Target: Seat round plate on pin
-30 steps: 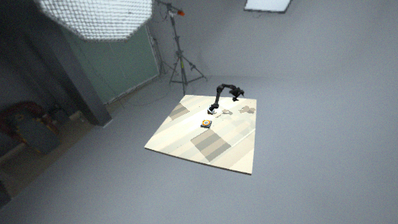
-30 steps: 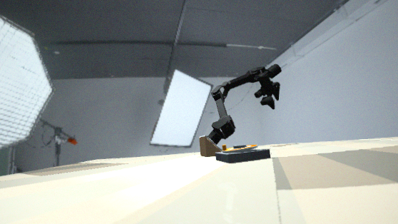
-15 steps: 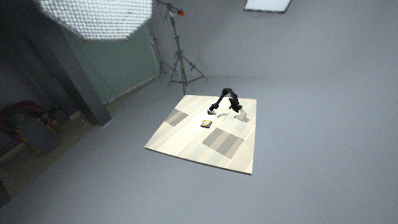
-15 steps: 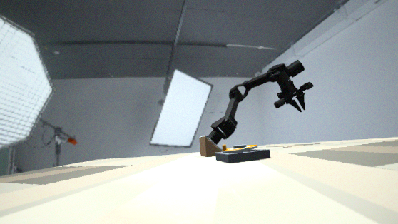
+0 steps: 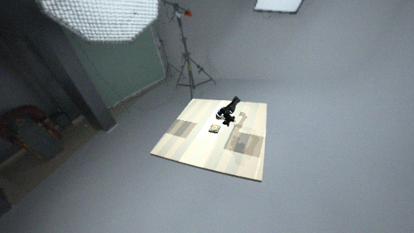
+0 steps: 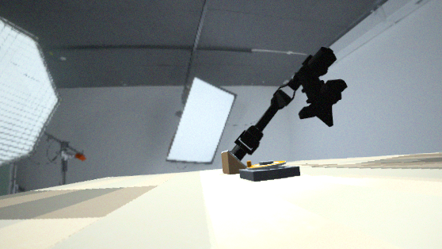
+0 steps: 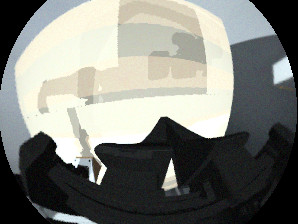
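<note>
My gripper tip is now 40 mm past the round plate, 230 mm to the left of it and 90 mm above it. Also, from my gripper tip: dark square base (30 mm behind, 200 mm to the right, 100 mm below).
</note>
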